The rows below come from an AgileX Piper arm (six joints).
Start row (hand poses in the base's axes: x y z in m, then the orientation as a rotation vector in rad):
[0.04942, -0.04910, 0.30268, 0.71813, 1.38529, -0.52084]
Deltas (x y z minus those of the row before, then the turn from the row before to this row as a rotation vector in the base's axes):
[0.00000, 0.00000, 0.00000, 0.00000, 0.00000, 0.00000]
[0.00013, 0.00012, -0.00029, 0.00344, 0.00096, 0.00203]
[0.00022, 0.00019, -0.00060, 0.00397, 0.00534, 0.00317]
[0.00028, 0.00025, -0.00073, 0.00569, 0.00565, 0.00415]
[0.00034, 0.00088, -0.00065, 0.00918, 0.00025, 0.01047]
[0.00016, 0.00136, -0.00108, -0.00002, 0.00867, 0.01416]
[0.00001, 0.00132, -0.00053, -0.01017, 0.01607, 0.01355]
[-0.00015, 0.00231, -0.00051, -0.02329, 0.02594, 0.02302]
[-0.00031, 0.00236, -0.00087, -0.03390, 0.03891, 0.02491]
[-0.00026, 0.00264, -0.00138, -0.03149, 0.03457, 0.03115]
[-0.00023, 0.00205, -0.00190, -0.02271, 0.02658, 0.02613]
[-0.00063, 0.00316, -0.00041, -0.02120, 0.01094, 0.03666]
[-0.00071, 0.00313, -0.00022, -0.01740, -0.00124, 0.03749]
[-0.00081, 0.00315, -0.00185, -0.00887, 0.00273, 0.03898]
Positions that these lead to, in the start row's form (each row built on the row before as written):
[0.04942, -0.04910, 0.30268, 0.71813, 1.38529, -0.52084]
[0.04955, -0.04898, 0.30239, 0.71927, 1.38798, -0.51738]
[0.04977, -0.04879, 0.30179, 0.71926, 1.39527, -0.51451]
[0.05005, -0.04854, 0.30106, 0.71986, 1.40373, -0.50985]
[0.05039, -0.04766, 0.30041, 0.71951, 1.41020, -0.49560]
[0.05055, -0.04630, 0.29933, 0.70767, 1.42248, -0.48819]
[0.05056, -0.04498, 0.29880, 0.68690, 1.43805, -0.49120]
[0.05041, -0.04267, 0.29829, 0.64681, 1.46091, -0.49979]
[0.05010, -0.04031, 0.29742, 0.59428, 1.49236, -0.51920]
[0.04984, -0.03767, 0.29604, 0.53905, 1.52117, -0.53022]
[0.04961, -0.03562, 0.29414, 0.49569, 1.54372, -0.53571]
[0.04898, -0.03246, 0.29373, 0.44808, 1.55319, -0.52679]
[0.04827, -0.02933, 0.29351, 0.40518, 1.55183, -0.51063]
[0.04746, -0.02618, 0.29166, 0.36689, 1.55666, -0.48786]

